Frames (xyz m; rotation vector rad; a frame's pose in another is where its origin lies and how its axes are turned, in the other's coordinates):
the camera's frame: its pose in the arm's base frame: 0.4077 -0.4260 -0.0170 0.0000 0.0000 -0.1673
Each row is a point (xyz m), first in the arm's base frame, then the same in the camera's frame.
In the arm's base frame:
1: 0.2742 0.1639 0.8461
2: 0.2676 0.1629 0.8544
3: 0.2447 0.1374 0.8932
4: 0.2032 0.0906 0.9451
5: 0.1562 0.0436 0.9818
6: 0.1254 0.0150 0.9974
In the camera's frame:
1: -0.2299 0.5594 0.8631
2: -0.2362 0.5573 0.8714
3: -0.2545 0.5284 0.9102
4: -0.2877 0.4753 0.9621
5: -0.3262 0.4212 0.9988
6: -0.3518 0.3878 1.0144

